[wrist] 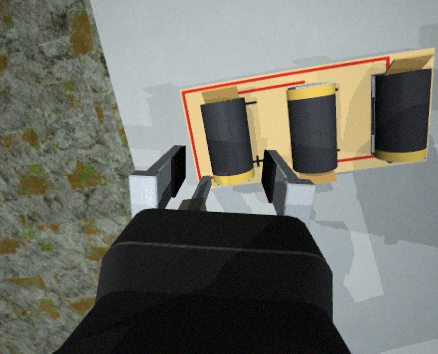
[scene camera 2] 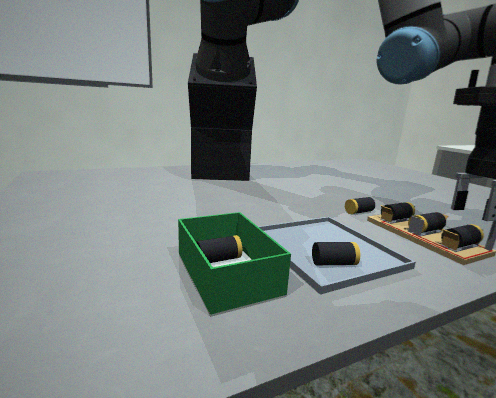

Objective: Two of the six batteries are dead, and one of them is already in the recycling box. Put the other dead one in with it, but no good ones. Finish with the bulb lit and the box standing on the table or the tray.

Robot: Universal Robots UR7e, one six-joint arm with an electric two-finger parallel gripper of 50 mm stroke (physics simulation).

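Pixels of known places: gripper, fingertip midpoint: (wrist: 224, 163) (scene camera 2: 472, 214); arm's base, origin of the base link: (scene camera 2: 223, 68).
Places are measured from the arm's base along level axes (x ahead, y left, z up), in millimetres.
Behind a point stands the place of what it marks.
Observation:
My gripper (scene camera 2: 474, 207) @[x 630, y 65, z -250 mm] (wrist: 224, 163) @[x 630, y 65, z -250 mm] is open and empty, above the near end of the tan battery board (scene camera 2: 467, 259) @[x 649, y 13, z -310 mm] (wrist: 270, 125) @[x 591, y 64, z -309 mm]. Three black batteries with yellow bands lie in the board: the near-end one (scene camera 2: 463, 236) @[x 632, y 30, z -280 mm] (wrist: 227, 140) @[x 624, y 56, z -273 mm], beyond the fingertips in the wrist view; the middle one (scene camera 2: 428, 222) @[x 572, y 53, z -281 mm] (wrist: 313, 132) @[x 567, y 75, z -273 mm], turned the opposite way; and the far one (scene camera 2: 398, 211) @[x 510, y 71, z -282 mm] (wrist: 403, 115) @[x 507, y 90, z -274 mm]. Another battery (scene camera 2: 361, 205) @[x 427, y 79, z -295 mm] lies on the table behind the board. One battery (scene camera 2: 336, 253) @[x 531, y -181, z -290 mm] lies on the tray (scene camera 2: 325, 232) @[x 443, y -78, z -316 mm]. One battery (scene camera 2: 220, 249) @[x 424, y -310, z -290 mm] lies in the green box (scene camera 2: 250, 285) @[x 517, y -335, z -290 mm]. The bulb does not show.
The green box stands on the table (scene camera 2: 100, 300) @[x 403, y -466, z -319 mm], left of the tray. The black robot pedestal (scene camera 2: 221, 130) @[x 5, y -5, z -169 mm] stands behind them. The table's edge runs along the front right, with patterned floor (wrist: 50, 100) beyond, left of the gripper in the wrist view.

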